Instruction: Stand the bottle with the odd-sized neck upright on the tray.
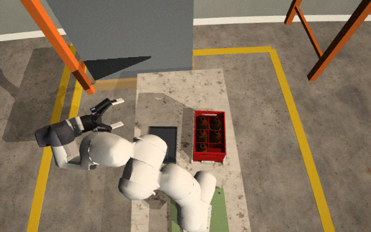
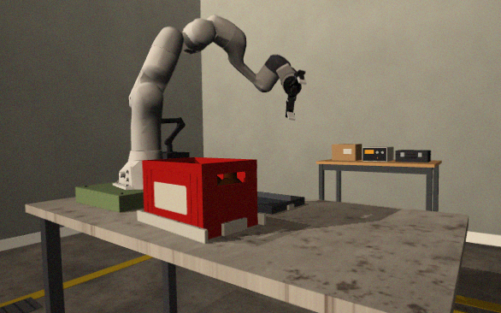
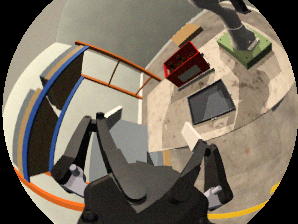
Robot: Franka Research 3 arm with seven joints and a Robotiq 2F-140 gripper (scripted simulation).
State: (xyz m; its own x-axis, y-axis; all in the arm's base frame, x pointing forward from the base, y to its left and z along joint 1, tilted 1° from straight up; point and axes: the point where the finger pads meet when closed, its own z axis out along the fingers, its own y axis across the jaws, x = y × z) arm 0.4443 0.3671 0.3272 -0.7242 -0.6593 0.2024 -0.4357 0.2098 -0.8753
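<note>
Now: the brown bottle 520 mm to the right of my hand, 290 mm below it and 40 mm behind it. The rest, counted from my hand: dark tray 360 mm below, 180 mm to the right, 50 mm behind; red crate 480 mm to the right, 290 mm below, 40 mm behind.
</note>
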